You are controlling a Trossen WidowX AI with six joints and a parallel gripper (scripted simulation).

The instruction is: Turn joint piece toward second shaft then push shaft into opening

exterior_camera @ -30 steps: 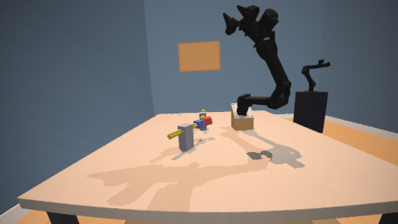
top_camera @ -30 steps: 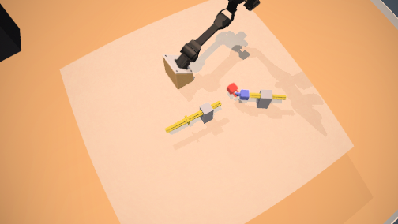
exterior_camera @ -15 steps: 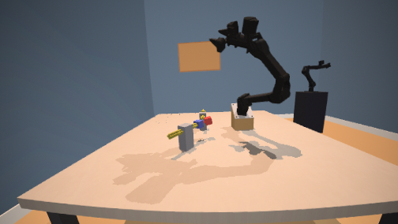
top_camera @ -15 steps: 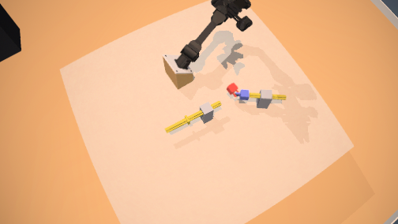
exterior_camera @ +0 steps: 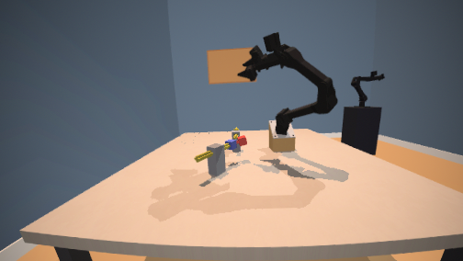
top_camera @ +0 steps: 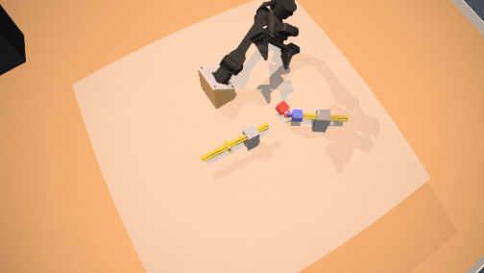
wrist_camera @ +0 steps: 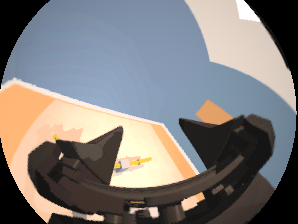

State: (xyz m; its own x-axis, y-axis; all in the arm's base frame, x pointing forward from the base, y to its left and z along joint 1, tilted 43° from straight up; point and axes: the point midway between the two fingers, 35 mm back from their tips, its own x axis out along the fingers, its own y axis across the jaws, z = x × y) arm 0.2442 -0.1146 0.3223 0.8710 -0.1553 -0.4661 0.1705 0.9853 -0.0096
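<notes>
Right now my gripper tip is 36 cm above the red joint piece and 7 cm to the right of it.
</notes>
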